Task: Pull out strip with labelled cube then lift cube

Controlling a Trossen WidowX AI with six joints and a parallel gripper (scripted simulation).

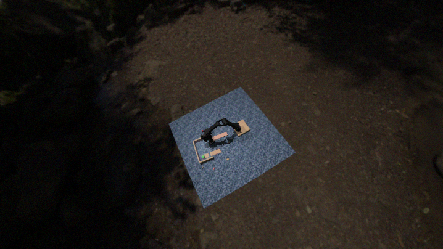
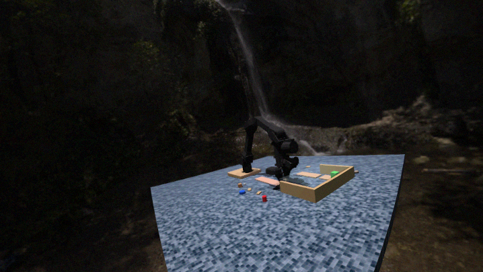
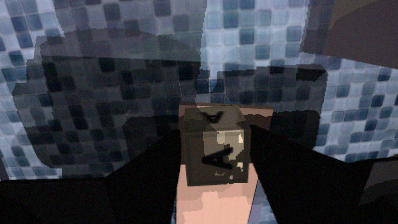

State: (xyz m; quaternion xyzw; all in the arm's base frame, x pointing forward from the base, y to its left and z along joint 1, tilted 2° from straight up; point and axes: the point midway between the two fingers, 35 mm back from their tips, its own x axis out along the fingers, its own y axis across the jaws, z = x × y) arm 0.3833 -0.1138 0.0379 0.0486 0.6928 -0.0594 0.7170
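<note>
Right now the pale pink strip is 110 mm behind my gripper tip, 20 mm to the left of it and 10 mm below it. Also, from my gripper tip: red block: 190 mm to the right, 20 mm ahead; blue piece: 170 mm to the right, 140 mm behind, 10 mm below.
</note>
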